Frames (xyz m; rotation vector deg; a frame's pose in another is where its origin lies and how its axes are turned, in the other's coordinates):
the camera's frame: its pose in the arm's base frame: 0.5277 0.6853 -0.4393 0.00 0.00 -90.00
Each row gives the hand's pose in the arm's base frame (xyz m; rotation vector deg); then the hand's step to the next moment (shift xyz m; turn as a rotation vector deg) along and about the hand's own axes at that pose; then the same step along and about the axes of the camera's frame.
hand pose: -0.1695 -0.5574 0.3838 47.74 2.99 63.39
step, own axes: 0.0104 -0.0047 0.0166 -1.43 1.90 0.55
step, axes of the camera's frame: 0.0019 0.0157 0.0125 1.11 -1.90 1.05
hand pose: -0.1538 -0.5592 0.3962 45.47 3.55 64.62
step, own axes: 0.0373 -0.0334 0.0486 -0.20 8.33 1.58
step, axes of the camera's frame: 0.0017 0.0638 0.0282 -0.58 -5.93 6.04
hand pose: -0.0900 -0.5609 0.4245 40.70 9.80 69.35
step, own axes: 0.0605 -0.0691 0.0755 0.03 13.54 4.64
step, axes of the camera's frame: -0.0117 0.1136 0.0329 -0.41 -8.51 11.50
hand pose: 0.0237 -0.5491 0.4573 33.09 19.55 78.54
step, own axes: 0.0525 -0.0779 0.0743 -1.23 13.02 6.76
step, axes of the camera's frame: -0.0303 0.1139 0.0215 1.26 -7.15 12.81
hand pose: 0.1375 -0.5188 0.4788 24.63 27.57 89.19
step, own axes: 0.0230 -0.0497 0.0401 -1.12 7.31 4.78
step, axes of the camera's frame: -0.0257 0.0625 0.0059 1.10 -3.46 8.02
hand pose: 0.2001 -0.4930 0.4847 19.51 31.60 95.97
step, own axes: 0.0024 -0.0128 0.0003 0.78 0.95 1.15
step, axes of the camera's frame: -0.0038 0.0104 -0.0068 -0.85 -0.34 1.41
